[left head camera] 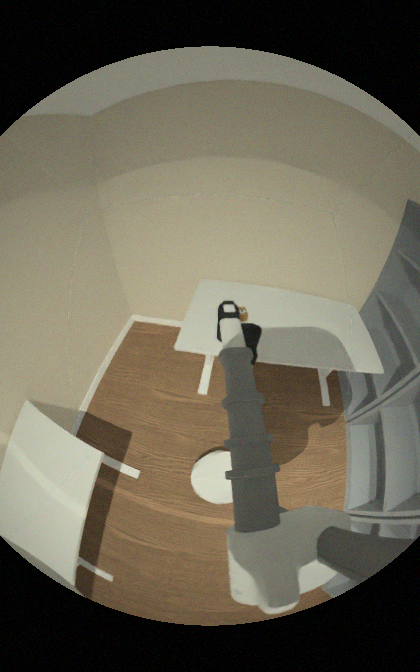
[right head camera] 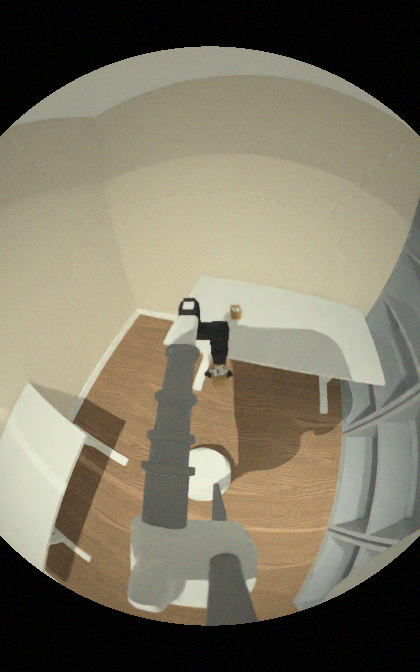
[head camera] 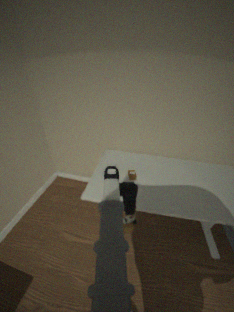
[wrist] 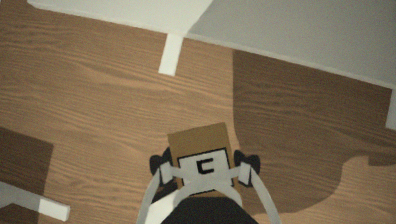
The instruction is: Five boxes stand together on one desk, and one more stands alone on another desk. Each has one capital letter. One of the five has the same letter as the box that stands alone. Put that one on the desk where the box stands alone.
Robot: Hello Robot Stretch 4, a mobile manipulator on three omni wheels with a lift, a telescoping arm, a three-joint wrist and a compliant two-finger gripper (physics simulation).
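Places are measured from the robot's base along level axes (x back, y right, z up), in millimetres.
Where they show: gripper, between the fingertips: (head camera: pixel 125 224) (wrist: pixel 204 160).
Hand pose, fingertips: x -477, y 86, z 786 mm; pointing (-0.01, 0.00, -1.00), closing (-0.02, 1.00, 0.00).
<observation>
After its pixels a point has its place.
My gripper (head camera: pixel 130 220) (right head camera: pixel 219 374) (wrist: pixel 204 160) {z 786, x -477, y 86 mm} is shut on a brown box (right head camera: pixel 219 382) (wrist: pixel 199 138) {z 829, x -509, y 81 mm}, its fingers on both sides. The box's white label bears a squared black letter, partly covered by the fingers, so I cannot tell whether it is E or another. The gripper and box are over the floor, short of the front edge of a white desk (head camera: pixel 167 172) {z 692, x -1043, y 571 mm} (left head camera: pixel 300 312) (right head camera: pixel 300 307) (wrist: pixel 125 14) {z 692, x -706, y -50 mm}. The lone orange-brown box (head camera: pixel 132 175) {z 742, x -946, y 191 mm} (left head camera: pixel 243 313) (right head camera: pixel 235 312) stands on that desk, beyond the gripper; its letter is too small to read. The group of five boxes does not show.
A second white desk (left head camera: pixel 45 485) (right head camera: pixel 35 450) stands at the left. A tall grey shelf unit (left head camera: pixel 385 513) (right head camera: pixel 360 534) is at the right, close to the lone box's desk. A wall runs behind that desk. A white round part (left head camera: pixel 211 477) (right head camera: pixel 207 475) shows low beside the arm.
</observation>
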